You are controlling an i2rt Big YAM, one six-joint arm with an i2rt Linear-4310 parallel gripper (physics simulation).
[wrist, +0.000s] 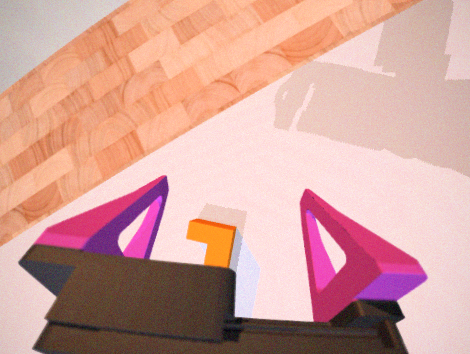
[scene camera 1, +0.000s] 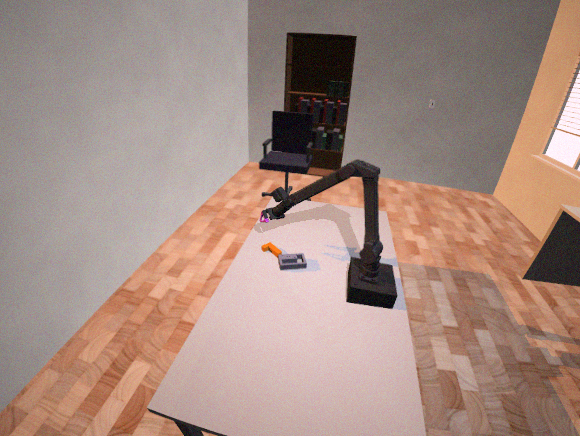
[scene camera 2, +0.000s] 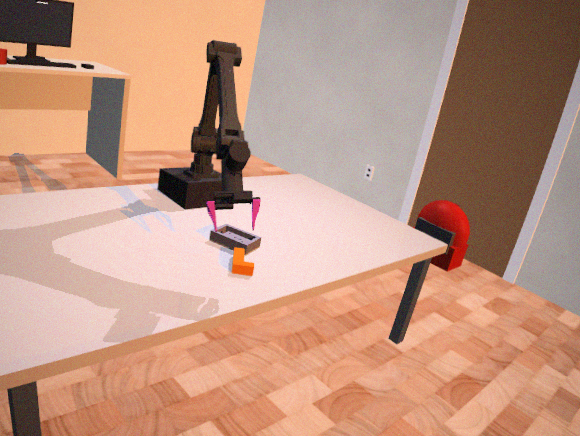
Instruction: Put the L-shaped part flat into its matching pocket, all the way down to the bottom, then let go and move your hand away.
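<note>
The orange L-shaped part lies on the table, outside the pocket and close beside the grey pocket block. The block is a low rectangular box with an open recess on top; it does not show in the wrist view. My gripper is open, its pink fingers wide apart with nothing between them. It hangs well above the table, clear of the part. In the wrist view the part shows low between the fingers, its lower end hidden behind the gripper body.
The arm's black base stands on the white table. The table's edge runs across the wrist view, with wooden floor beyond. An office chair stands past the table's far end.
</note>
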